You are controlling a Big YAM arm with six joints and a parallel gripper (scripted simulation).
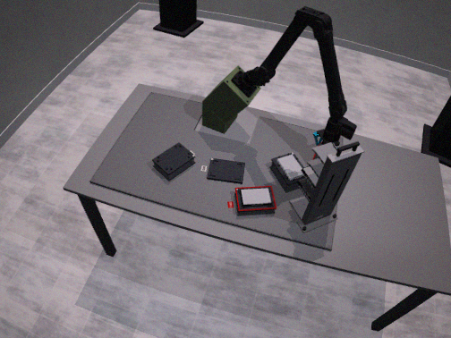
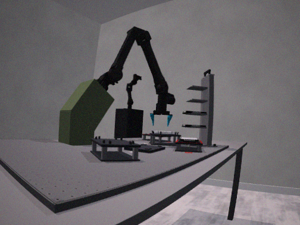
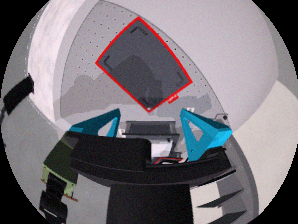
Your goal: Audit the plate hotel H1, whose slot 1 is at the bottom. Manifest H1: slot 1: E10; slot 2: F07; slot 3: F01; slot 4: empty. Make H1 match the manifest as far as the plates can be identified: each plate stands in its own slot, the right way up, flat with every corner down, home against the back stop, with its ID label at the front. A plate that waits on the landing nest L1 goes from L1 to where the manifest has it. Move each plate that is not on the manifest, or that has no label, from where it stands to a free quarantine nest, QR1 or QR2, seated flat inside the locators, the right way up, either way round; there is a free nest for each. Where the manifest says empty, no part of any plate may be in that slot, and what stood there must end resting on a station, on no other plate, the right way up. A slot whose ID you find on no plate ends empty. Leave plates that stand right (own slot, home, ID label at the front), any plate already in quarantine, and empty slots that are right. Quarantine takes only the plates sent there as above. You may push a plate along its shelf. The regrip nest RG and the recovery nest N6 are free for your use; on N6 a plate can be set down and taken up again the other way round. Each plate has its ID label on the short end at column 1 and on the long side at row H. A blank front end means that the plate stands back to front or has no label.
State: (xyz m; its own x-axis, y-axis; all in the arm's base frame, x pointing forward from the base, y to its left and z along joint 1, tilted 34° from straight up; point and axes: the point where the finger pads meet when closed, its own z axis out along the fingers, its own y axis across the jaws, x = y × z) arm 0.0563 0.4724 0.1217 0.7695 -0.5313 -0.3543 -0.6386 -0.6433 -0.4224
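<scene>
Now: the white-topped plate 130 mm ahead of my hand, 110 mm to the right of it and 40 mm below it. Also, from my hand: plate hotel H1: 290 mm ahead, 100 mm above, 80 mm to the left; red-framed nest: 80 mm below, 50 mm behind, 20 mm to the left.
</scene>
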